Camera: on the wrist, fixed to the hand. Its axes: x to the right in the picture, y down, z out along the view.
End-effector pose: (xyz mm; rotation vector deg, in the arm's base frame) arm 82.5 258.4 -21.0 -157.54 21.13 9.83
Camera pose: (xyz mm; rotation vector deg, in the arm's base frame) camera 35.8 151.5 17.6 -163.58 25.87 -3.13
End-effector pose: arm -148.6 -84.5 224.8 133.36 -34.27 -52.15
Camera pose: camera -133.8 -116.4 342.5 131.14 -28.72 -39.74
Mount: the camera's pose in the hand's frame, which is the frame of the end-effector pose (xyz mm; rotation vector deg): -26.3 96.3 -71.6 -4.93 10.25 1.37
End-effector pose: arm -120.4 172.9 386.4 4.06 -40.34 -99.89
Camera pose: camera -0.5 154.9 366.9 8.98 -28.47 -98.43
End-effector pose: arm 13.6 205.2 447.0 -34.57 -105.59 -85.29
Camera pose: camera 115.9 160.3 498.1 -29.40 -93.81 -89.37
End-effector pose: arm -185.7 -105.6 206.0 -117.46 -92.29 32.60
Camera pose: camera -74.7 -158.3 207.4 -121.41 -87.77 18.27
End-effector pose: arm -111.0 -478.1 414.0 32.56 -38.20 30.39
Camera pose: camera -157.9 -370.0 379.4 24.46 -30.03 32.38
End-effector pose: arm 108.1 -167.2 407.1 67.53 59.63 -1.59
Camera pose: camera 96.5 -83.2 496.0 64.75 67.21 8.15
